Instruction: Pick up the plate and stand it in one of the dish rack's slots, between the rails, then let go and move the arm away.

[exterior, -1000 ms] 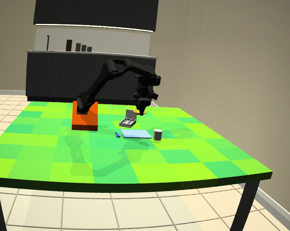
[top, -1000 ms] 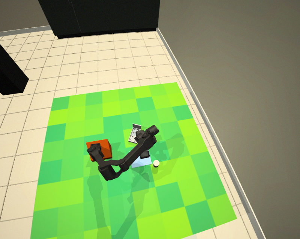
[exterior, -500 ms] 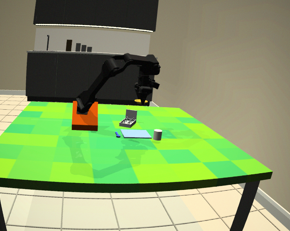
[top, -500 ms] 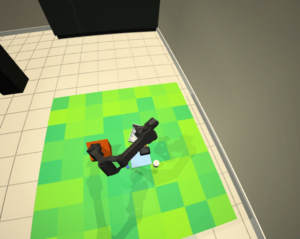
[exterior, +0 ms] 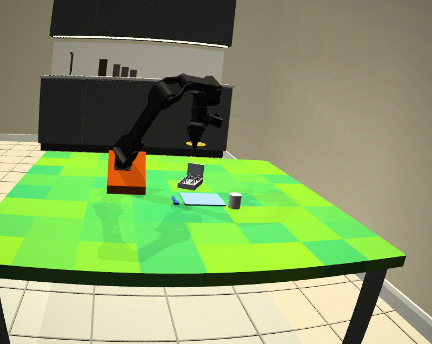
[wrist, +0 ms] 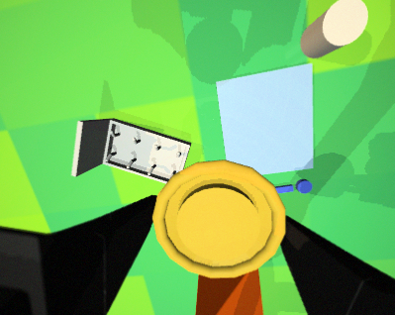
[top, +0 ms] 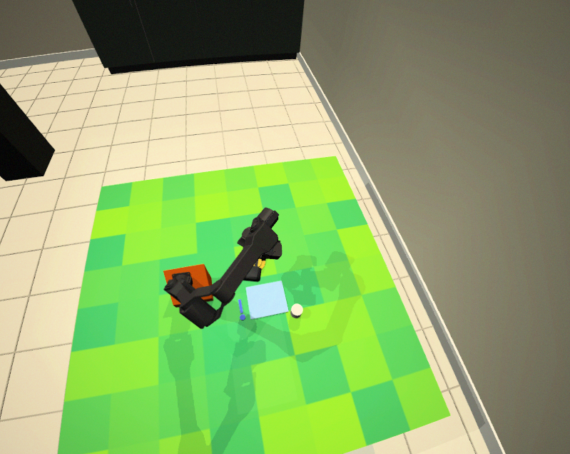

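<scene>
Now: gripper tip 1 cm short of the dish rack, 11 cm to the right of it and 16 cm above it. The rest, counted from my gripper tip: blue piece (8 cm behind, 11 cm to the right, 18 cm below); then yellow plate (1 cm above); then light blue mat (3 cm ahead, 8 cm to the right, 18 cm below).
</scene>
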